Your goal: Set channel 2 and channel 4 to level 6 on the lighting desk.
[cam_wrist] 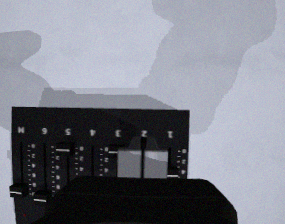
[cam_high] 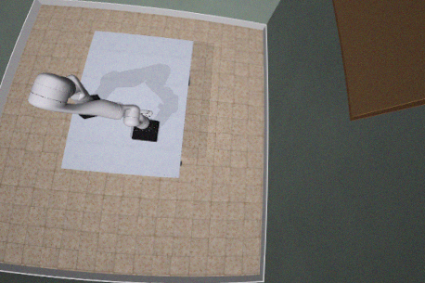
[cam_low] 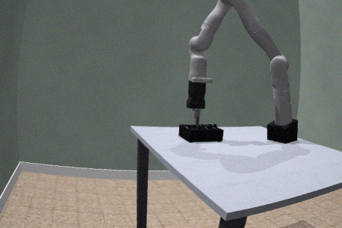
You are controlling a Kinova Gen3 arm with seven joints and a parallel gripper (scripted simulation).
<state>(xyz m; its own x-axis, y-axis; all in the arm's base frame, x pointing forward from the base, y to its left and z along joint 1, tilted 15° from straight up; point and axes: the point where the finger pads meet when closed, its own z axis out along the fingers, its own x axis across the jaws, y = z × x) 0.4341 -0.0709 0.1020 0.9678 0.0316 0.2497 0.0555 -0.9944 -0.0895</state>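
Now: hand 3 cm above the channel 2 cap and 2 cm to the left of it. From my hand the other things lie so: channel 4 cap: 4 cm to the right, 4 cm behind, 3 cm below; then channel 1 cap: 3 cm below, 2 cm to the right, 2 cm ahead; then channel 3 cap: 3 cm below, 2 cm behind.
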